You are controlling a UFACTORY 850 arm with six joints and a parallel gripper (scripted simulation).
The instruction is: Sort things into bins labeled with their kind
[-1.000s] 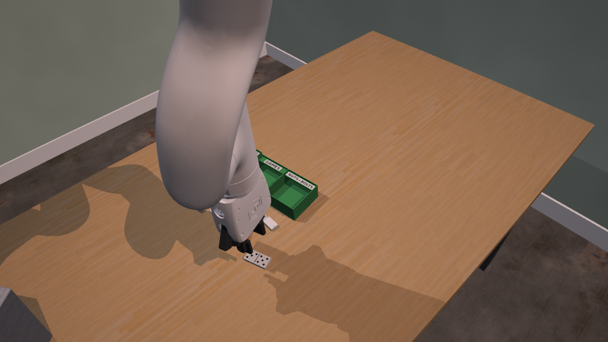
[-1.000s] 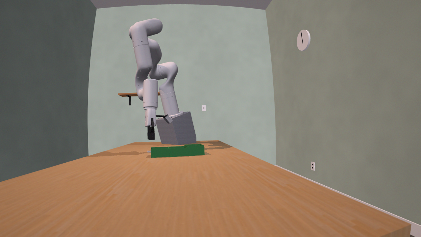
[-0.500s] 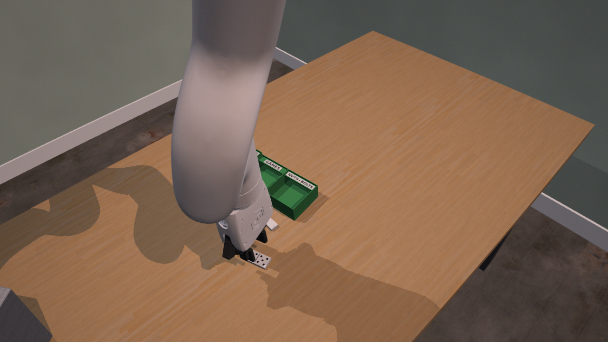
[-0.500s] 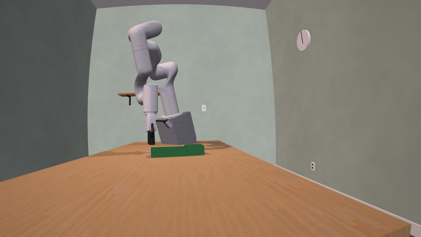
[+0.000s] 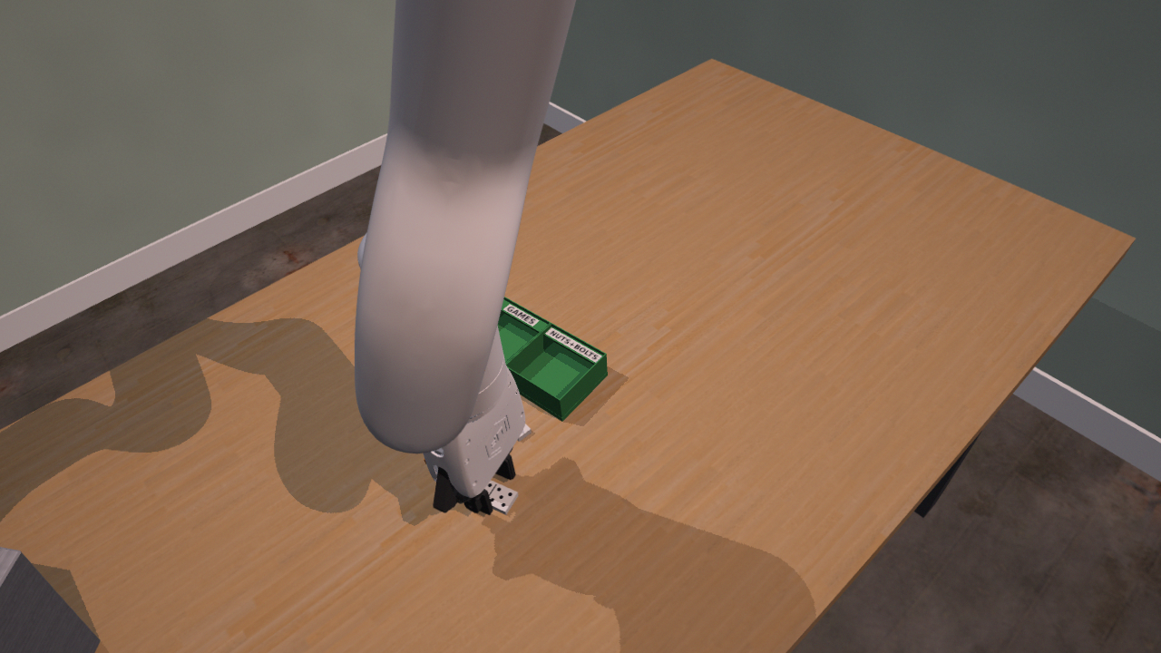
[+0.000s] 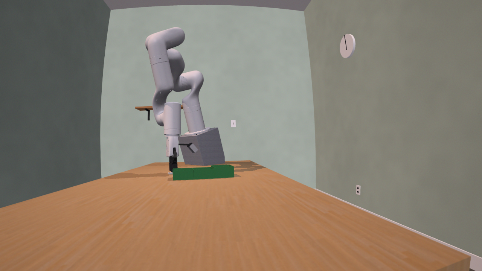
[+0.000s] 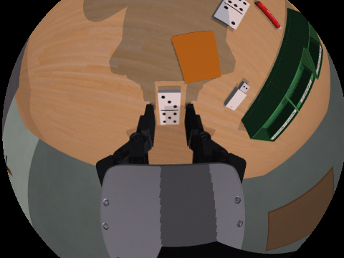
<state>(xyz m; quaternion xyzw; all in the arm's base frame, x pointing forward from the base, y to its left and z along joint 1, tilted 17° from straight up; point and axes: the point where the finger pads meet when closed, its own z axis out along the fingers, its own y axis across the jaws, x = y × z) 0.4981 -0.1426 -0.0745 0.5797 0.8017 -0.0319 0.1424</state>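
The green bin row is 15 cm ahead of my hand, 14 cm to the left of it and 1 cm below it. Also, from my hand: orange flat block (7 cm to the left, 3 cm below, 1 cm ahead); red battery (18 cm to the left, 6 cm ahead, 3 cm below); white USB stick (7 cm ahead, 5 cm to the left, 3 cm below).
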